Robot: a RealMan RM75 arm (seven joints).
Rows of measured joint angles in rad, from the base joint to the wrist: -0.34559 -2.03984 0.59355 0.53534 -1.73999 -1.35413 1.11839; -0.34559 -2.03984 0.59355 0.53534 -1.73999 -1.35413 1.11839; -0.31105 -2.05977 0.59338 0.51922 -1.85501 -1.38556 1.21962; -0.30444 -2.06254 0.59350 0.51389 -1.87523 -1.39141 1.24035; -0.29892 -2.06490 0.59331 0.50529 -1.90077 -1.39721 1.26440; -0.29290 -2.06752 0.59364 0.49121 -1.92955 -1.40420 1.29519; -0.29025 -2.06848 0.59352 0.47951 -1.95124 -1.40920 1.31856; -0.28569 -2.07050 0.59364 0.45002 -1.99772 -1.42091 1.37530; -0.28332 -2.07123 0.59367 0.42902 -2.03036 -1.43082 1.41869; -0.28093 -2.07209 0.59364 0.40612 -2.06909 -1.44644 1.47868; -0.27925 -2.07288 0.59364 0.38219 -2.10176 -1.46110 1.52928; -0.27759 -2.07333 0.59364 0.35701 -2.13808 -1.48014 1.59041
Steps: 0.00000 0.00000 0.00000 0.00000 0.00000 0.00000 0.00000; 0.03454 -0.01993 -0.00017 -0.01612 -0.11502 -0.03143 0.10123; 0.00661 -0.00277 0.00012 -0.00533 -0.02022 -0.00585 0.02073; 0.00552 -0.00236 -0.00019 -0.00860 -0.02554 -0.00580 0.02405; 0.00602 -0.00262 0.00033 -0.01408 -0.02878 -0.00699 0.03079; 0.00265 -0.00096 -0.00012 -0.01170 -0.02169 -0.00500 0.02337; 0.00456 -0.00202 0.00012 -0.02949 -0.04648 -0.01171 0.05674; 0.00237 -0.00073 0.00003 -0.02100 -0.03264 -0.00991 0.04339; 0.00239 -0.00086 -0.00003 -0.02290 -0.03873 -0.01562 0.05999; 0.00168 -0.00079 0.00000 -0.02393 -0.03267 -0.01466 0.05060; 0.00166 -0.00045 0.00000 -0.02518 -0.03632 -0.01904 0.06113
